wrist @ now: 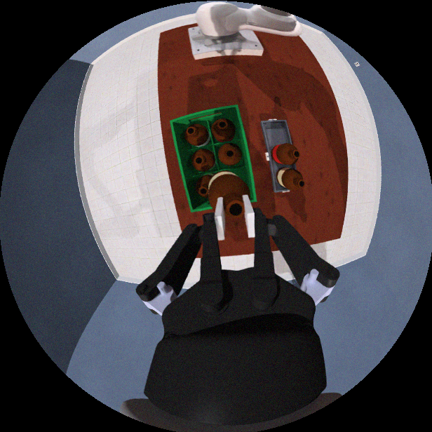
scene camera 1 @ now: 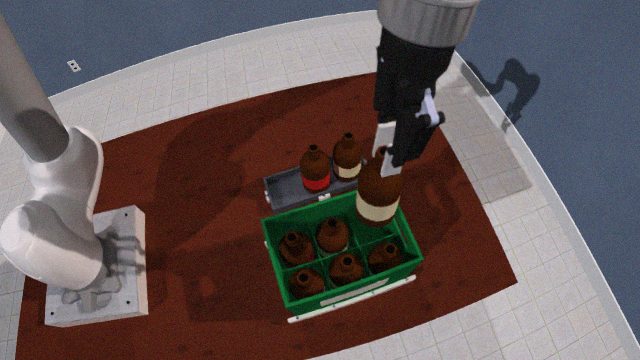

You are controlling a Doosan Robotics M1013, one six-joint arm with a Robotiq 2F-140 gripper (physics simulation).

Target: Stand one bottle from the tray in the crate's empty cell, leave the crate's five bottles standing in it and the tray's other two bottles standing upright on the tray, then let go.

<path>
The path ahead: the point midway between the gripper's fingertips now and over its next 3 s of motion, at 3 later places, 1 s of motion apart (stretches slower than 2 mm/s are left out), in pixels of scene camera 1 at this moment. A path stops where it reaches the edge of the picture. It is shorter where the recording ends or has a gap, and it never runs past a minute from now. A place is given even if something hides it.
My gripper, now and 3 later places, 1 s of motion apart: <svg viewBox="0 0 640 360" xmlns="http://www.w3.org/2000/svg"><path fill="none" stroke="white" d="M385 163L372 134L370 130L386 159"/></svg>
</path>
